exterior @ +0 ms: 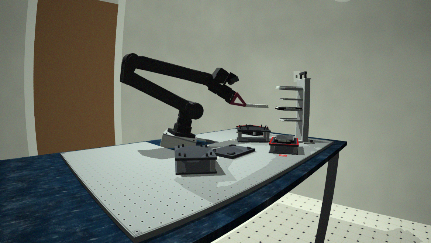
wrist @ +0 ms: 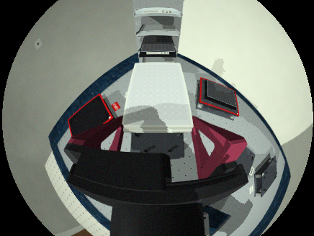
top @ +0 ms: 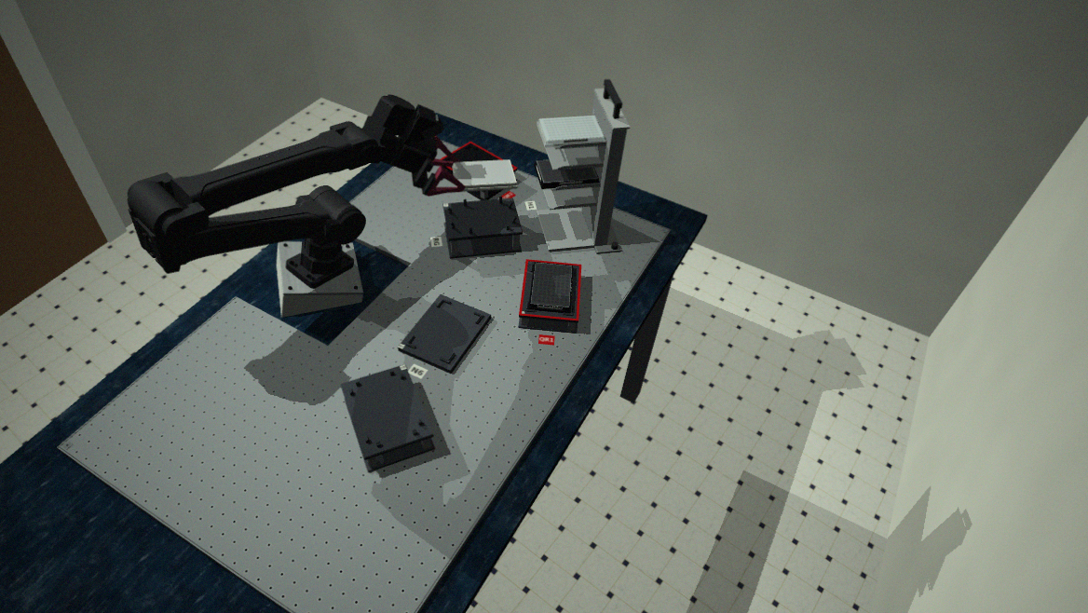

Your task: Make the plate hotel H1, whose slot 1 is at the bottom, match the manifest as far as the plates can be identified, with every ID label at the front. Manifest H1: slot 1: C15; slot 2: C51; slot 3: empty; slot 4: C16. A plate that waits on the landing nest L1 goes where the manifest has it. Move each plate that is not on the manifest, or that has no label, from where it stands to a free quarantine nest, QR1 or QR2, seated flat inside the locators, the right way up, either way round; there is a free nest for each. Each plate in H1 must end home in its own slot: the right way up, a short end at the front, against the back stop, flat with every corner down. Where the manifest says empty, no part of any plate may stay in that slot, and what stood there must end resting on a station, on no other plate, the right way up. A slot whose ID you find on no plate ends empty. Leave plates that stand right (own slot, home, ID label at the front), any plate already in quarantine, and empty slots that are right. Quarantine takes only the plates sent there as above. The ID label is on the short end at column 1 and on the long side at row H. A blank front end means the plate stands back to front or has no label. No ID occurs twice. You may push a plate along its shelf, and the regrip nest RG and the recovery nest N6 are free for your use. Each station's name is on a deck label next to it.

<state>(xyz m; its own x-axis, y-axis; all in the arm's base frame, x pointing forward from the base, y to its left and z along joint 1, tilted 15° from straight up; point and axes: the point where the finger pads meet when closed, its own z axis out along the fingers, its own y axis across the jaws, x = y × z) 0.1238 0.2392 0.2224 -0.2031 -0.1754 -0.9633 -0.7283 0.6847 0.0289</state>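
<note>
My gripper is now 3 cm short of the raised regrip nest RG, 4 cm to the right of it and 13 cm above it. From my hand the other things lie so: quarantine nest QR1: 27 cm ahead, 3 cm to the right, 15 cm below; then plate hotel H1: 21 cm ahead, 23 cm to the left, 2 cm below; then quarantine nest QR2: 12 cm behind, 21 cm to the left, 15 cm below.
</note>
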